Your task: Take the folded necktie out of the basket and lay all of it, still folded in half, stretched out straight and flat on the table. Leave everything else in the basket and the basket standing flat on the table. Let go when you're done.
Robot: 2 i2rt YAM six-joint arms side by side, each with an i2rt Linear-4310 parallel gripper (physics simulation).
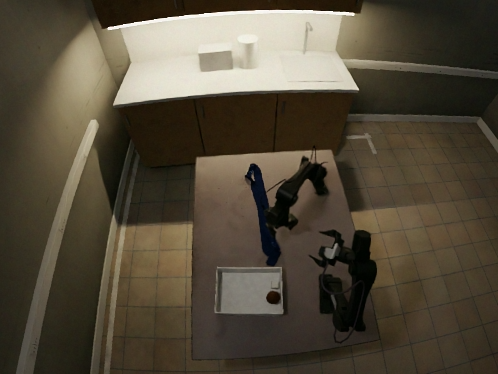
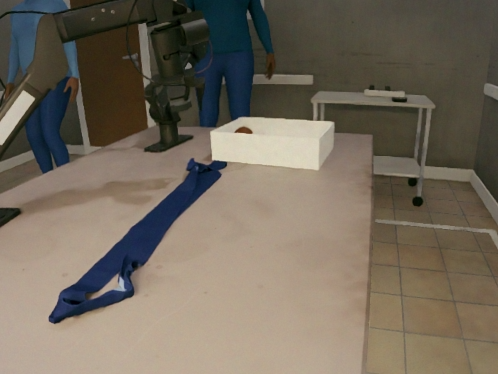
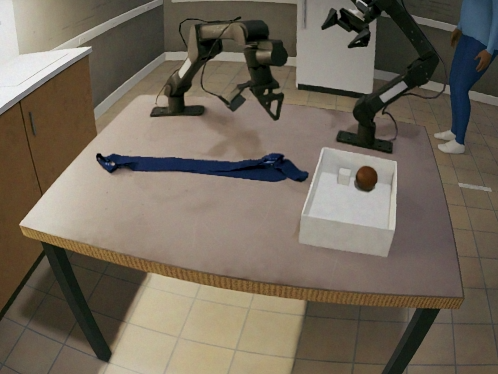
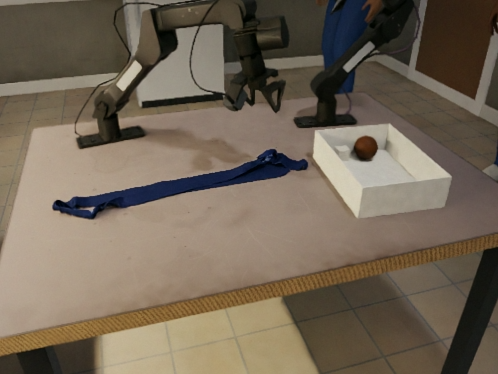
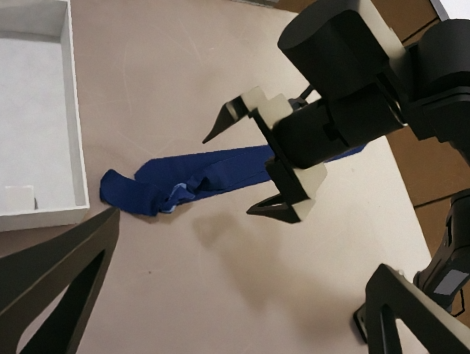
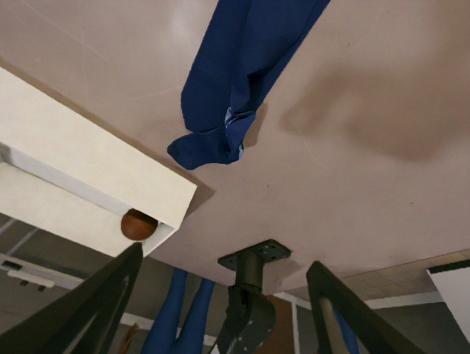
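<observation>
The navy necktie lies lengthwise on the table, outside the basket. Its middle is fairly straight; the end near the basket is bunched, with a flap bent outward. The far end has a narrow strip bowed out in a loop. The basket stands flat, holding a brown ball and a small white block. My right gripper is open and empty above the table beside the bunched end. My left gripper is open, raised and empty.
The left arm's base stands behind the basket, and the right arm's base stands farther along the same table edge. A counter is beyond the tie's far end. A cart and people stand beyond the table.
</observation>
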